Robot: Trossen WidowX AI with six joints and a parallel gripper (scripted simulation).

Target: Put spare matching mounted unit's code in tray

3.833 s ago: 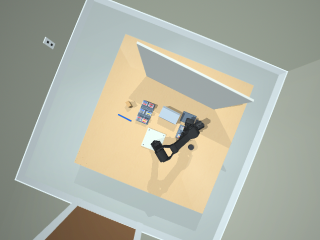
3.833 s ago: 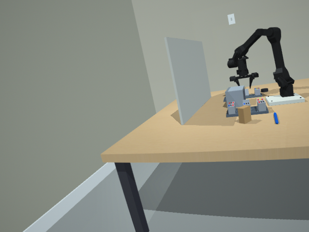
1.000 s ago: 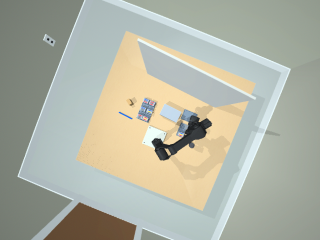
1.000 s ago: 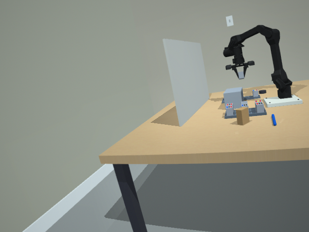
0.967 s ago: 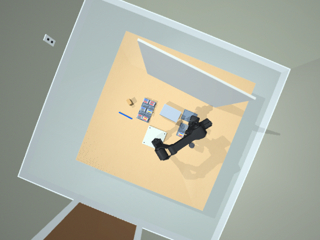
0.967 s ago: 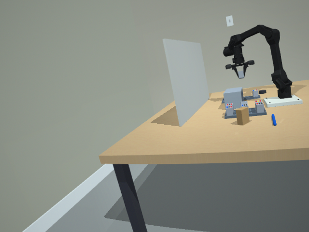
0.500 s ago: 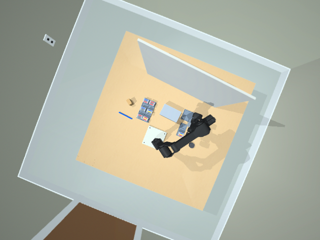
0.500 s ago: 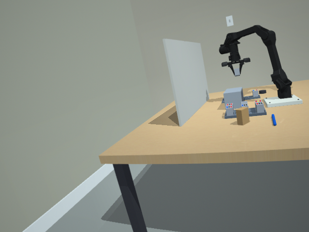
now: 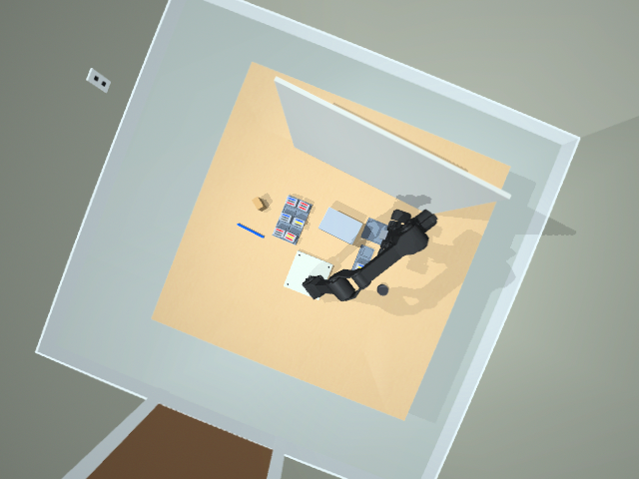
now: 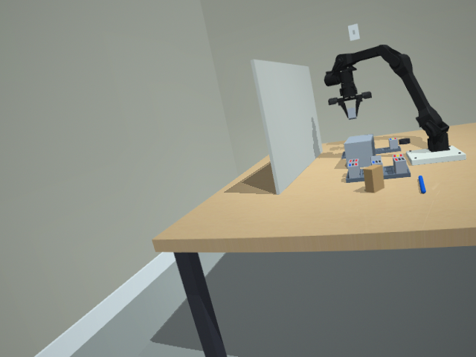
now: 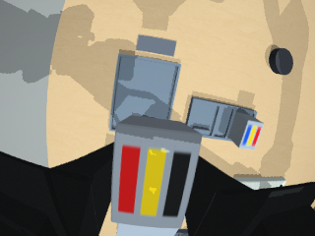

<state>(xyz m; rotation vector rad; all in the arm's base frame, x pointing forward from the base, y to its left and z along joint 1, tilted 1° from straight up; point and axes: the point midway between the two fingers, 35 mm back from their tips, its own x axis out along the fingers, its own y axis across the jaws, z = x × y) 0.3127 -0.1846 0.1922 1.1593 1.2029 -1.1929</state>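
My gripper tip is now 170 mm above the grey-blue tray and 20 mm short of it. The rest, counted from my gripper tip: mounted unit (190 mm to the left, 120 mm below, 20 mm behind); then grey spare (30 mm above); then tall white panel (220 mm ahead, 160 mm to the left, 50 mm above).
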